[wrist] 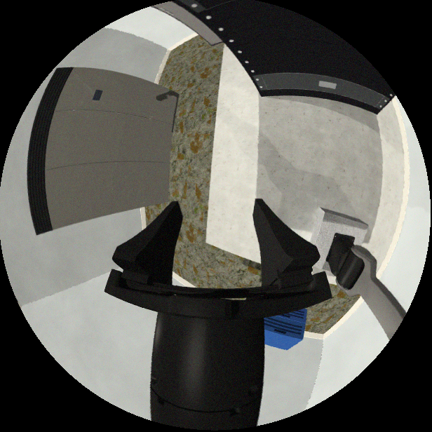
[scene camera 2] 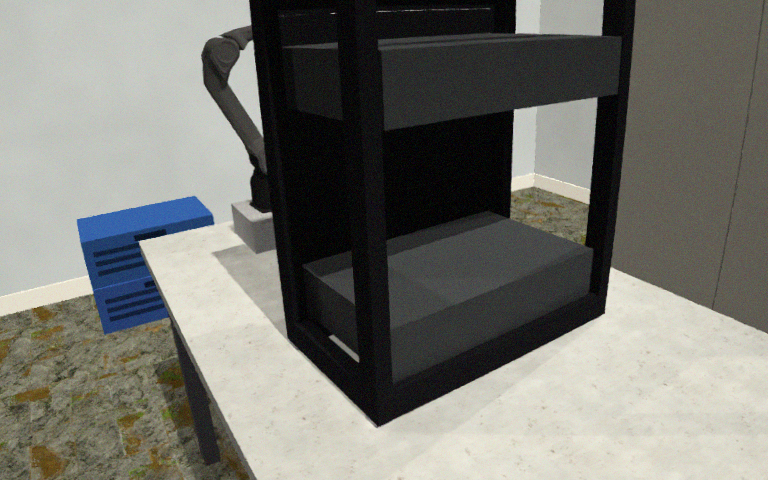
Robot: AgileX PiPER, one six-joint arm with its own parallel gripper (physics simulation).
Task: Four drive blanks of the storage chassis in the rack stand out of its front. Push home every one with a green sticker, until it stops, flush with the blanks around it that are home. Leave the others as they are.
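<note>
The black rack (scene camera 2: 369,226) (wrist: 236,46) stands on the table. In scene camera 2 it shows from behind, with an upper dark grey chassis (scene camera 2: 498,82) and a lower grey chassis (scene camera 2: 492,316); which is the storage chassis I cannot tell. In the wrist view the rack is at the upper right, seen at a steep slant, with a grey front panel (wrist: 295,83) low in it. The drive blanks and the green stickers do not show in either view. My gripper (wrist: 216,207) is open and empty, away from the rack; it is hidden in scene camera 2.
The arm (scene camera 2: 240,116) rises behind the rack from a pale base block (scene camera 2: 254,229) (wrist: 345,218) on the light table (scene camera 2: 509,441) (wrist: 232,150). A blue cabinet (scene camera 2: 113,226) (wrist: 286,339) stands beyond the table. A large grey-brown cabinet (scene camera 2: 690,141) (wrist: 107,135) stands across a strip of floor.
</note>
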